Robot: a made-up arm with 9 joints. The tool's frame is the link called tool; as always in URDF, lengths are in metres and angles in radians.
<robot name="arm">
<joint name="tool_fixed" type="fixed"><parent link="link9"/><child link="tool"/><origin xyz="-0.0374 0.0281 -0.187" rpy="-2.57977 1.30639 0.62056"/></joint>
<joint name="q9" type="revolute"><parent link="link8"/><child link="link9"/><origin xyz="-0.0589 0.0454 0.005" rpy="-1.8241 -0.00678 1.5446"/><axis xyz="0 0 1"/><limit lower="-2.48" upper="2.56" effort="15" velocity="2.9"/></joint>
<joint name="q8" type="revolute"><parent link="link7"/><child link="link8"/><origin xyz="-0.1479 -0.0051 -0.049" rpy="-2.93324 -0.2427 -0.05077"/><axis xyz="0 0 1"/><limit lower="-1.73" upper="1.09" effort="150" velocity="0.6"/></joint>
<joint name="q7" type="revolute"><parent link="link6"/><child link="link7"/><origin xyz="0.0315 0.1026 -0.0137" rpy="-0.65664 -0.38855 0.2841"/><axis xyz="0 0 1"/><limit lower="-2.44" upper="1.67" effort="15" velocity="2.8"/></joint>
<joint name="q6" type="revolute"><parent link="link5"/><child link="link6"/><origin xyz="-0.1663 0.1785 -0.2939" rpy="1.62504 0.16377 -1.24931"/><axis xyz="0 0 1"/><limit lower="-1.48" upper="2.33" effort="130" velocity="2.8"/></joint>
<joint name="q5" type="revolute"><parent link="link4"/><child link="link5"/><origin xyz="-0.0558 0.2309 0.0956" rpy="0.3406 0.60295 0.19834"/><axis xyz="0 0 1"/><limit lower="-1.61" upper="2.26" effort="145" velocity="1.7"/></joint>
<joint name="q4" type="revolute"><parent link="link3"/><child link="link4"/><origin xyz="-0.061 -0.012 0.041" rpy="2.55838 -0.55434 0.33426"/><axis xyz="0 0 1"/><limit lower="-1.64" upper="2.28" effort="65" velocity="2.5"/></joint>
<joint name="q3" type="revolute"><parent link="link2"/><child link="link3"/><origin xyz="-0.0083 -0.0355 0.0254" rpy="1.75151 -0.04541 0.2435"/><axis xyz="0 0 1"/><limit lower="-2.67" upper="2.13" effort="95" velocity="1"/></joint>
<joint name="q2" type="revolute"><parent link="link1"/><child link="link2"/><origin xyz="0.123 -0.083 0.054" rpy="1.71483 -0.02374 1.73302"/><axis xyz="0 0 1"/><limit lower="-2" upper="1.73" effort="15" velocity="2.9"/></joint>
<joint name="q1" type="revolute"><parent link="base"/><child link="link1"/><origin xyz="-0.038 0.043 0.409" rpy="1.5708 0 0"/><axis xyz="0 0 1"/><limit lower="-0.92" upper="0.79" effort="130" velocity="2.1"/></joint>
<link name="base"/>
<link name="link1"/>
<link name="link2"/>
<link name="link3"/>
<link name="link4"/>
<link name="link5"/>
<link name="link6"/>
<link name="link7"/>
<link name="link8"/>
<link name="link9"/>
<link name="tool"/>
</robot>
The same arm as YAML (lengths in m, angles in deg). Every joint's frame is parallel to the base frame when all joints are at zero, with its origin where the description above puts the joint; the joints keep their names.
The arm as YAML. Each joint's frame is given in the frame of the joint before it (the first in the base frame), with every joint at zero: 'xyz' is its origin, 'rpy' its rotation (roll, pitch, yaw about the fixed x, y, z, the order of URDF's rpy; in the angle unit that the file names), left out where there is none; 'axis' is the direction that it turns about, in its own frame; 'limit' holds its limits. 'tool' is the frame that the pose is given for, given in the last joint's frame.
units:
  length: m
  angle: deg
joints:
  - name: q1
    type: revolute
    origin:
      xyz: [-0.038, 0.043, 0.409]
    axis: "-y"
    limit:
      lower: -52.71
      upper: 45.26
  - name: q2
    type: revolute
    origin:
      xyz: [0.123, -0.054, -0.083]
    axis: [0.976101, 0.1435, 0.1632]
    limit:
      lower: -114.59
      upper: 99.12
  - name: q3
    type: revolute
    origin:
      xyz: [0.021, 0.039, -0.004]
    axis: [-0.353406, 0.911014, 0.212503]
    limit:
      lower: -152.98
      upper: 122.04
  - name: q4
    type: revolute
    origin:
      xyz: [-0.021, 0.049, -0.052]
    axis: [-0.145796, -0.920276, 0.363091]
    limit:
      lower: -93.97
      upper: 130.63
  - name: q5
    type: revolute
    origin:
      xyz: [-0.243, -0.076, -0.027]
    axis: [0.113698, -0.53009, 0.840284]
    limit:
      lower: -92.25
      upper: 129.49
  - name: q6
    type: revolute
    origin:
      xyz: [-0.199, -0.005, -0.326]
    axis: [0.363103, -0.733005, -0.575204]
    limit:
      lower: -84.8
      upper: 133.5
  - name: q7
    type: revolute
    origin:
      xyz: [0.0519, -0.027, 0.091]
    axis: "-y"
    limit:
      lower: -139.8
      upper: 95.68
  - name: q8
    type: revolute
    origin:
      xyz: [-0.148, 0.049, -0.001]
    axis: [0.2506, 0.9497, 0.1878]
    limit:
      lower: -99.12
      upper: 62.45
  - name: q9
    type: revolute
    origin:
      xyz: [-0.057, 0.028, -0.039]
    axis: "-x"
    limit:
      lower: -142.09
      upper: 146.68
tool:
  origin:
    xyz: [0.187, -0.035, 0.031]
    rpy: [7.46, 13.82, -6.28]

